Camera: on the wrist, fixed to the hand. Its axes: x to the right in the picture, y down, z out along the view.
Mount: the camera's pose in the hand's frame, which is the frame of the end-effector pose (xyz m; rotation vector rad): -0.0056 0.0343 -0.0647 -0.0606 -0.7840 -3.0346
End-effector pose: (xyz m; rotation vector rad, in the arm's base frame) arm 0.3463 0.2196 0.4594 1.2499 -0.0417 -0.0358
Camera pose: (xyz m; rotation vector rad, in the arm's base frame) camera 0.3442 0.2920 0.4715 -0.0032 -1.1378 2.9132
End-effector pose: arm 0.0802 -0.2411 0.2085 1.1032 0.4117 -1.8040
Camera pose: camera 0.1429 -0.2113 0.1845 0.8028 -0.7528 1.2907
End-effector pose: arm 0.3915 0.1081 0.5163 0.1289 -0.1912 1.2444
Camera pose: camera 0.3620 0.1268 0.4517 0.5137 -0.3675 -1.8872
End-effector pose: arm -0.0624 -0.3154 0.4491 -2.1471 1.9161 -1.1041
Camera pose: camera -0.1258 -0.2921 0.4778 1.9352 1.8750 -0.4357
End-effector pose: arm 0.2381 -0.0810 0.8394 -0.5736 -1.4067 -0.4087
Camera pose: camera 0.3092 -0.0926 0.8251 -1.4382 1.1070 1.6458
